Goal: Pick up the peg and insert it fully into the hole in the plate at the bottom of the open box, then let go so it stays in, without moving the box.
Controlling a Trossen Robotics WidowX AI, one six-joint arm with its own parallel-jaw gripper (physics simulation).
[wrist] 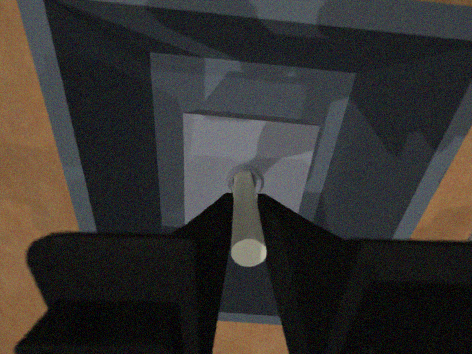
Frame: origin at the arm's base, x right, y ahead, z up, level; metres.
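Seen in the pictures: gripper, fingertip midpoint: (244, 200).
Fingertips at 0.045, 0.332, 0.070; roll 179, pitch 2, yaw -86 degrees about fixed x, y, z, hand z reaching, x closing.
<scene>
A point is followed by its place in that frame, as x, y, z.
A pale, greyish-beige round peg (246, 215) @(0.050, 0.332, 0.092) stands roughly upright between the dark fingers, its round top end towards the camera. My gripper (244, 200) @(0.045, 0.332, 0.070) is shut on the peg, over the open box. The blue-grey box (59, 100) @(0.089, 0.420, 0.076) lies below, open side up. The light grey square plate (215, 140) @(0.071, 0.354, 0.036) lies on the box's bottom. The ring-shaped rim of the hole (260, 181) @(0.045, 0.320, 0.038) shows around the peg's far end, near the plate's middle. The peg's far end lines up with the hole in this view; whether its tip is inside the hole or above it, I cannot tell.
The box's dark inner walls (105, 150) @(0.062, 0.416, 0.057) rise on the sides around the plate. The box's rim runs along the top, left and right of the view, and a short piece shows between the fingers. An orange-brown wooden table (25, 200) @(-0.033, 0.572, -0.022) surrounds the box. Shadows fall across the plate and walls.
</scene>
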